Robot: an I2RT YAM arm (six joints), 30 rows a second.
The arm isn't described. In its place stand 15 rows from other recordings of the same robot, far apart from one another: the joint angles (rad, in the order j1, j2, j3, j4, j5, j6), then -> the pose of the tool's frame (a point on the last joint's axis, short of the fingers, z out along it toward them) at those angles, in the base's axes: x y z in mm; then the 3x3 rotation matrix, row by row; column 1 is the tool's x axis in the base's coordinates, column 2 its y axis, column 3 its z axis.
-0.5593, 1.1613, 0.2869, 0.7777, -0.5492, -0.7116 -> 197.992 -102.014 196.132; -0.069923 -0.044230 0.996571; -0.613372 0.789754 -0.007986; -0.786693 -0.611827 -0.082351
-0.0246, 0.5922, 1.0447, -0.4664, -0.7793, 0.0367 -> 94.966 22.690 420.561; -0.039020 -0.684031 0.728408; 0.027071 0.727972 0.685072; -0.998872 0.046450 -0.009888
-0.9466, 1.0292, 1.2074, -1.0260, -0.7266, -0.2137 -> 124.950 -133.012 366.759; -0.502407 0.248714 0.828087; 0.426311 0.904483 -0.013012; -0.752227 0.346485 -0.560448
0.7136, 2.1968, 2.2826, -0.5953, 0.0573, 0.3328 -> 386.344 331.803 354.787; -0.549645 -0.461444 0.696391; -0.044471 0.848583 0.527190; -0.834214 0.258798 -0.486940
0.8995, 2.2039, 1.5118, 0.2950, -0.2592, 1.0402 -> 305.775 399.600 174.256; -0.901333 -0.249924 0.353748; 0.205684 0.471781 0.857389; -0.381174 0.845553 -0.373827
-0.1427, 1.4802, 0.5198, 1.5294, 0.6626, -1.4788 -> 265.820 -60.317 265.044; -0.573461 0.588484 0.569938; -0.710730 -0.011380 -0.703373; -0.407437 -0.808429 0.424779
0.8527, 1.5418, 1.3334, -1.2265, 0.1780, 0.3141 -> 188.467 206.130 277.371; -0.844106 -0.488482 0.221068; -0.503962 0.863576 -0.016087; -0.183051 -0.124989 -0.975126
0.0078, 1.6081, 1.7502, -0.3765, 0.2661, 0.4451 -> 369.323 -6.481 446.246; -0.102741 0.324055 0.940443; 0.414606 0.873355 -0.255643; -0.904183 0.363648 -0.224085
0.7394, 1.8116, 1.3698, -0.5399, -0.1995, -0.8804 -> 283.843 268.411 228.831; 0.180720 -0.946079 0.268841; -0.857962 -0.017999 0.513398; -0.480876 -0.323436 -0.814952
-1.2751, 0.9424, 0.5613, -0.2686, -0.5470, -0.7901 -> 75.318 -183.706 228.480; -0.618756 0.364823 0.695733; -0.051005 0.865101 -0.498997; -0.783926 -0.344243 -0.516679
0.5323, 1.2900, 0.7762, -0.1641, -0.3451, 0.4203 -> 229.484 149.146 231.580; -0.780868 -0.422807 0.459869; -0.014305 0.748058 0.663480; -0.624532 0.511511 -0.590182
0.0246, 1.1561, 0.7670, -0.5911, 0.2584, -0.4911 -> 223.608 -3.598 227.645; -0.788092 -0.287123 0.544491; -0.475468 0.845732 -0.242214; -0.390948 -0.449775 -0.803033
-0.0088, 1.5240, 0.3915, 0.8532, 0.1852, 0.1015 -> 270.655 -8.937 150.788; -0.255442 0.212627 0.943154; 0.101845 0.976007 -0.192450; -0.961445 0.046895 -0.270969
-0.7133, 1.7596, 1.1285, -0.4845, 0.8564, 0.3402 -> 243.705 -246.440 189.282; -0.413426 0.867532 -0.276528; 0.646820 0.066064 -0.759776; -0.640861 -0.492975 -0.588449
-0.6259, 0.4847, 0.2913, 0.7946, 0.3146, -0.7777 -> 96.725 -83.511 309.308; -0.209341 0.865927 0.454255; -0.671945 0.210103 -0.710174; -0.710399 -0.453903 0.537871
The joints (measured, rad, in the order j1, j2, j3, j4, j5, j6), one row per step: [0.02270, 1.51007, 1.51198, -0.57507, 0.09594, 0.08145]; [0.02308, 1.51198, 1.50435, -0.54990, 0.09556, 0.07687]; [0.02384, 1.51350, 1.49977, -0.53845, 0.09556, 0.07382]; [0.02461, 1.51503, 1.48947, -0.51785, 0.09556, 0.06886]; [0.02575, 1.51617, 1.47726, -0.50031, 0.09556, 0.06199]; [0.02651, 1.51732, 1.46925, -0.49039, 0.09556, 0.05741]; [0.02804, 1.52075, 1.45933, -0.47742, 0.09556, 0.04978]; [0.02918, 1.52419, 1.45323, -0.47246, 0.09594, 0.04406]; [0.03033, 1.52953, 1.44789, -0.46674, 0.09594, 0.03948]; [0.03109, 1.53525, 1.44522, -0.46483, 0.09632, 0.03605]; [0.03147, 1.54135, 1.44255, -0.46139, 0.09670, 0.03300]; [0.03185, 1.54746, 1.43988, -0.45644, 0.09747, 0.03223]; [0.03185, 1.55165, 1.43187, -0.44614, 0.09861, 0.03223]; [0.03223, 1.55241, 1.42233, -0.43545, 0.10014, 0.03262]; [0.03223, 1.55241, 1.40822, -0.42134, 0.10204, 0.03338]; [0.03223, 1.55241, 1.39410, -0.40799, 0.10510, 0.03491]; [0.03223, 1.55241, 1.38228, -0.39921, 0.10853, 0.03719]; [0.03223, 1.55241, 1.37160, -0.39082, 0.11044, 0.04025]
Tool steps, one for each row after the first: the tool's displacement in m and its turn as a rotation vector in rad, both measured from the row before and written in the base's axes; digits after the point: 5 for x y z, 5 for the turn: [0.00198, 0.00019, -0.00087, -0.00330, -0.01527, 0.00314]; [0.00106, 0.00029, -0.00098, -0.00246, -0.00512, 0.00236]; [0.00155, 0.00030, -0.00207, -0.00401, -0.00840, 0.00334]; [0.00123, 0.00043, -0.00289, -0.00577, -0.00368, 0.00466]; [0.00079, 0.00028, -0.00218, -0.00390, -0.00043, 0.00310]; [0.00149, 0.00057, -0.00330, -0.00655, 0.00093, 0.00543]; [0.00106, 0.00042, -0.00276, -0.00522, 0.00498, 0.00375]; [0.00156, 0.00045, -0.00306, -0.00406, 0.00528, 0.00352]; [0.00146, 0.00030, -0.00264, -0.00331, 0.00671, 0.00223]; [0.00162, 0.00017, -0.00263, -0.00295, 0.00553, 0.00166]; [0.00169, 0.00016, -0.00250, -0.00118, 0.00387, 0.00014]; [0.00138, 0.00000, -0.00320, -0.00067, 0.00188, -0.00096]; [0.00052, 0.00010, -0.00254, -0.00048, -0.00044, -0.00112]; [0.00036, -0.00006, -0.00354, -0.00038, -0.00009, -0.00201]; [0.00026, -0.00010, -0.00361, -0.00038, 0.00060, -0.00340]; [0.00004, -0.00012, -0.00325, -0.00002, 0.00280, -0.00411]; [0.00003, -0.00007, -0.00290, 0.00146, 0.00200, -0.00325]
